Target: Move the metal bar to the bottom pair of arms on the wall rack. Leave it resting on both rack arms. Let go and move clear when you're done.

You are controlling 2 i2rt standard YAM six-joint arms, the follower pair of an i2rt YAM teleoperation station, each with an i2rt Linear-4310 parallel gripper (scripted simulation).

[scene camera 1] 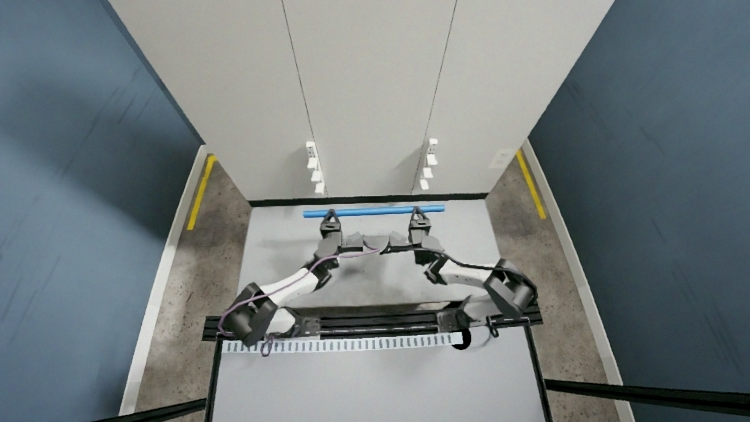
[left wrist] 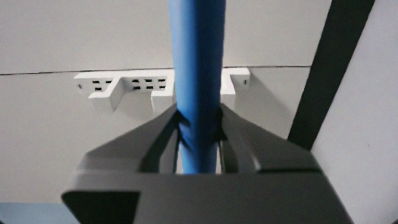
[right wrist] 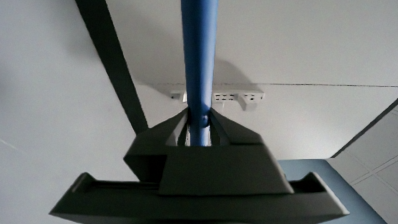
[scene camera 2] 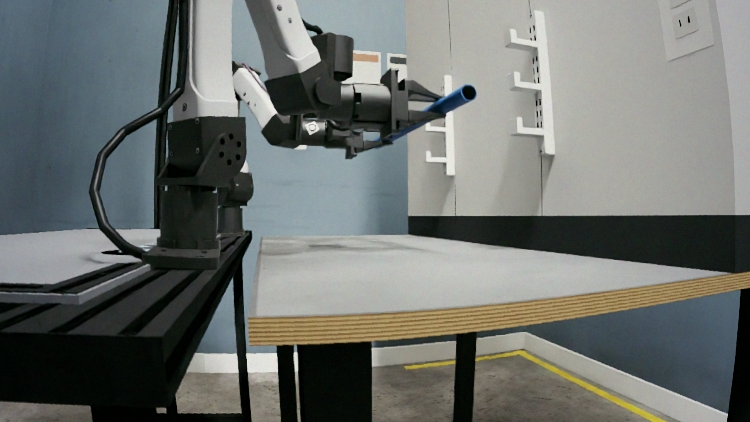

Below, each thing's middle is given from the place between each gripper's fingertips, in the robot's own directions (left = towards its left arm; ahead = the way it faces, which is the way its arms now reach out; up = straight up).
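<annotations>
Blue metal bar [scene camera 2: 467, 93]: 15 cm to the right of my left hand.
My right hand: 150 mm to the right of the bar.
</annotations>
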